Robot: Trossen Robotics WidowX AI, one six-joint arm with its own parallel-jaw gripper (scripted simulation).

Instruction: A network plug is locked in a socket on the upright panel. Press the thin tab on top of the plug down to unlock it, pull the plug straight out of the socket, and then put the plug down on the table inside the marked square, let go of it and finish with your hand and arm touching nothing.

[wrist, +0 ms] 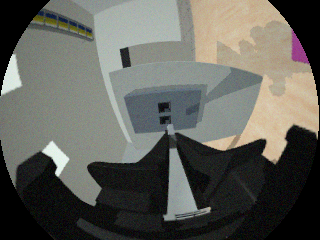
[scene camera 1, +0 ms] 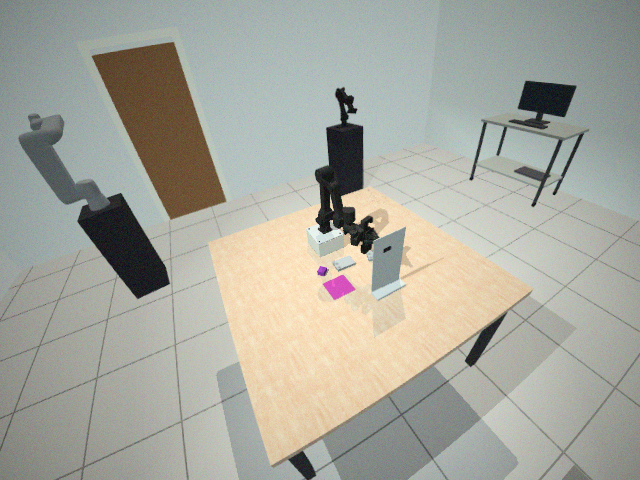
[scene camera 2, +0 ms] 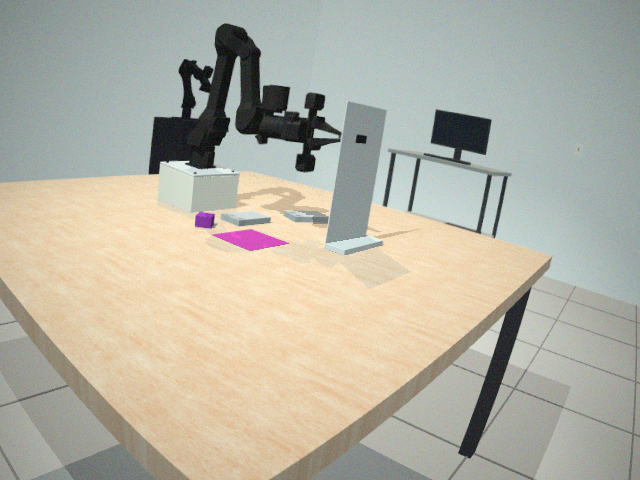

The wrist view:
gripper: 171,136
upright panel: 205,101
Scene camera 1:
upright panel: 387,251
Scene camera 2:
gripper: 344,137
